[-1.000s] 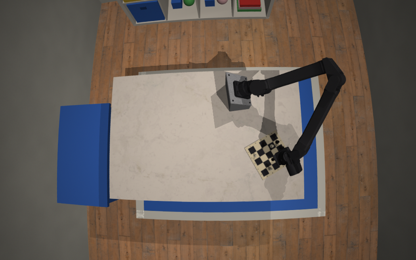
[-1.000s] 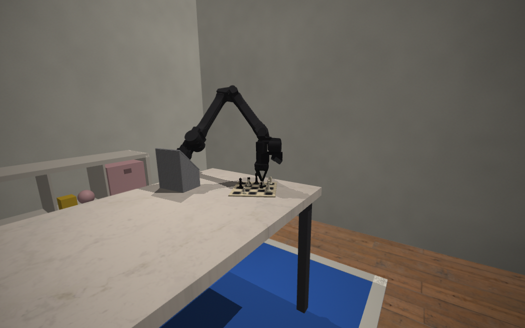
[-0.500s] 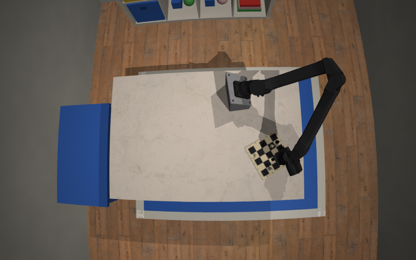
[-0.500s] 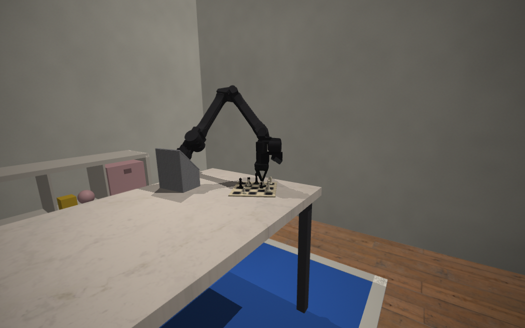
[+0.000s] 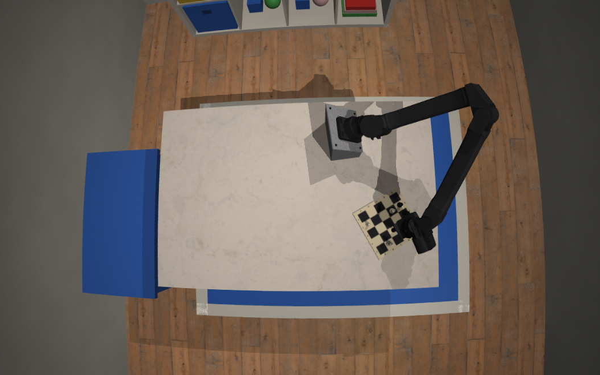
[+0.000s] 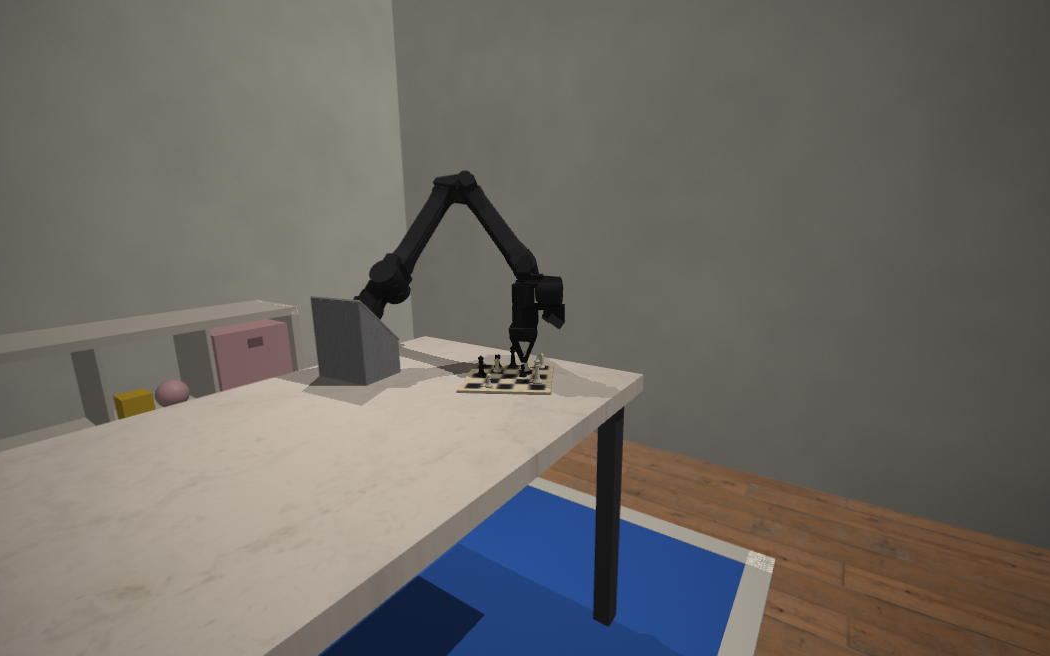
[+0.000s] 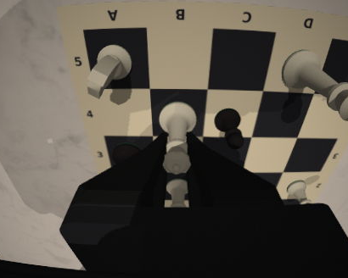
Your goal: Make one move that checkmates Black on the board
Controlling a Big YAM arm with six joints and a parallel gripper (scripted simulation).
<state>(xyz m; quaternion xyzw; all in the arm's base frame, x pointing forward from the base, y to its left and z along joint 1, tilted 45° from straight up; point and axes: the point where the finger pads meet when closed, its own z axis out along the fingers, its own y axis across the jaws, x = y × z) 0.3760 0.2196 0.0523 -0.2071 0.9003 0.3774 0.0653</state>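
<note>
My hand is 10 mm above the white rook. Round my hand: black pawn (30 mm to the right, 20 mm below, 20 mm ahead); then tall black piece (50 mm behind, 20 mm to the left); then small chessboard (50 mm to the right, 40 mm below, 10 mm behind).
</note>
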